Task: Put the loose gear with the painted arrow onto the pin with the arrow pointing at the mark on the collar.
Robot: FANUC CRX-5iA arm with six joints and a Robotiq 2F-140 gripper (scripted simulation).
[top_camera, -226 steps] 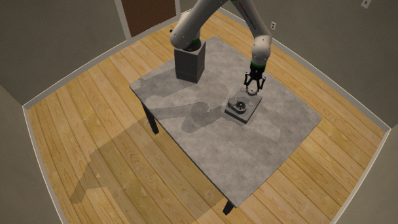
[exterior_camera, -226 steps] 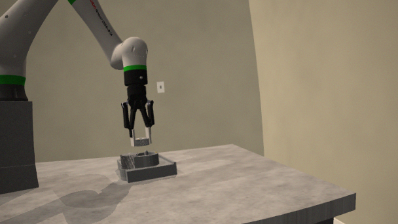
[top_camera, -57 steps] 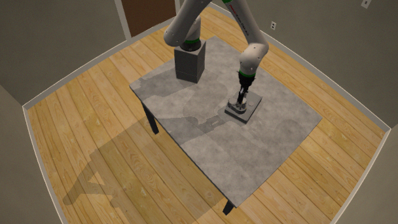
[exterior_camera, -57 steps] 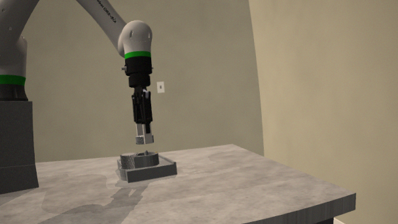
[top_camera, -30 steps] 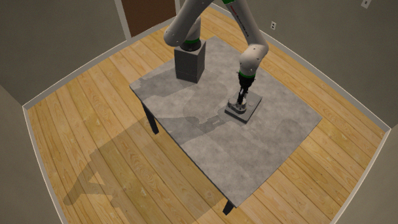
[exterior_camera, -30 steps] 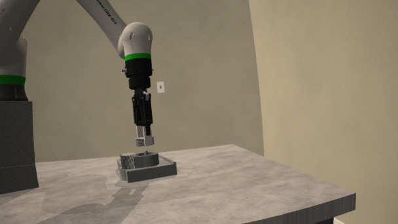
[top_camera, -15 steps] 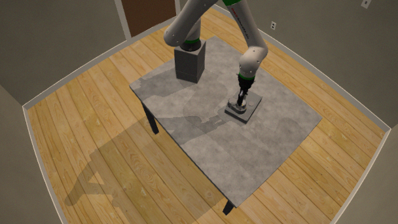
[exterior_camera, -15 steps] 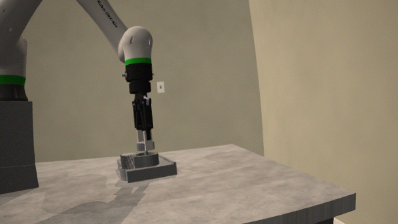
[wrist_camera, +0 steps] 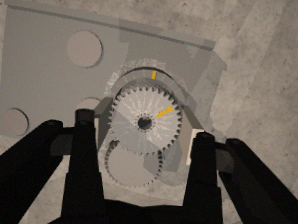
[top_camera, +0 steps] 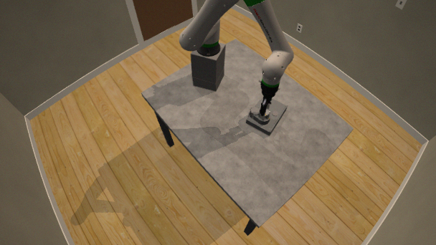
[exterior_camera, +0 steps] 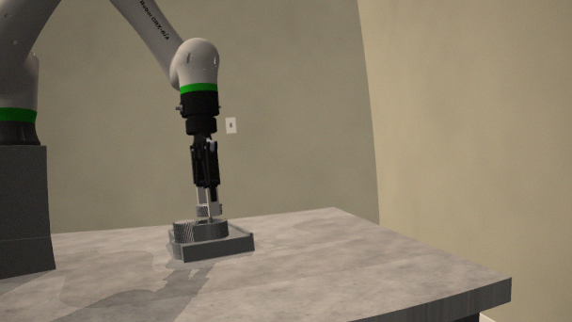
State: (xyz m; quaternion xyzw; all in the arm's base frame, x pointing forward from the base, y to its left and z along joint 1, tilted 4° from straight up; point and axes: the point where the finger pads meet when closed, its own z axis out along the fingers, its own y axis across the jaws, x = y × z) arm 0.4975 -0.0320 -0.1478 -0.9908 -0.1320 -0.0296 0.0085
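My hand is 2 cm above the loose gear.
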